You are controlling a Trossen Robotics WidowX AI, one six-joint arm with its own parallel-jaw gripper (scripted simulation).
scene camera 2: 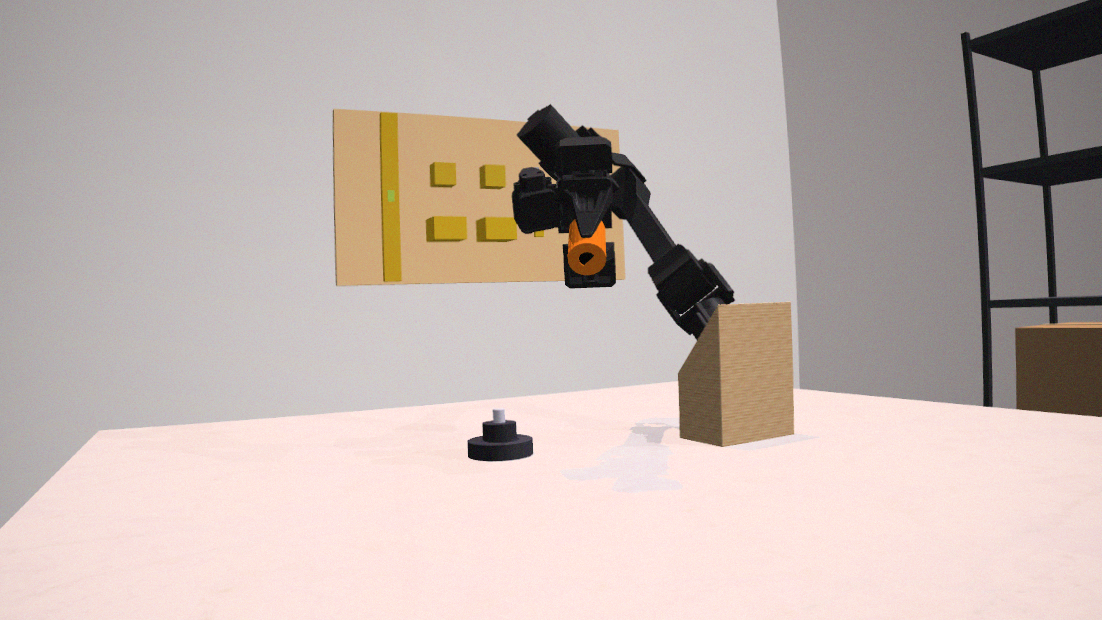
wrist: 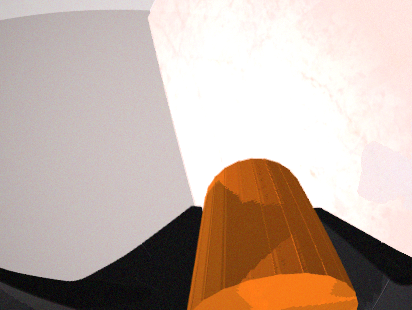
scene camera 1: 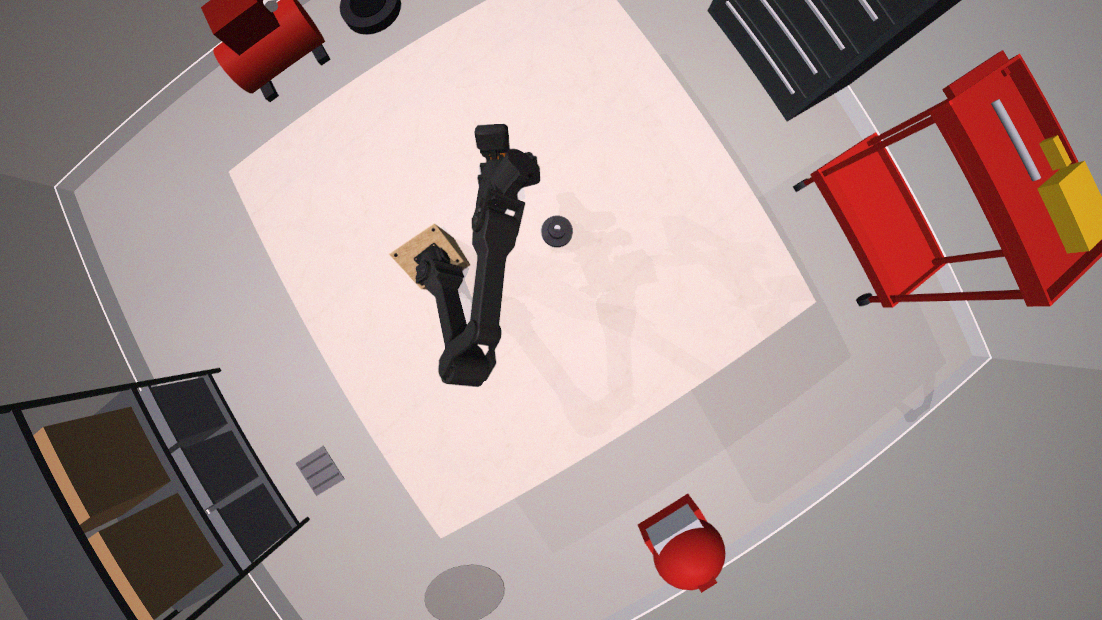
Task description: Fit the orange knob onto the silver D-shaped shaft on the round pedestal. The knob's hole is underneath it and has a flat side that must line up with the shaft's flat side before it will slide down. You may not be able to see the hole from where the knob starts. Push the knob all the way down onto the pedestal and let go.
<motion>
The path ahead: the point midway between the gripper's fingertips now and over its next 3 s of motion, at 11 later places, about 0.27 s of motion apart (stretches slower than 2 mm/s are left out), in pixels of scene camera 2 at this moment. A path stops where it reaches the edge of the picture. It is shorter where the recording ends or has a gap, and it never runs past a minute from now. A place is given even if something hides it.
My gripper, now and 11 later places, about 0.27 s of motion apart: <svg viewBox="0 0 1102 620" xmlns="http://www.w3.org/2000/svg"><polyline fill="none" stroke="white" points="587,254 589,274 590,291 590,306 591,319 592,332 590,346 586,377 586,428 585,463 587,455 585,414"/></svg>
</motion>
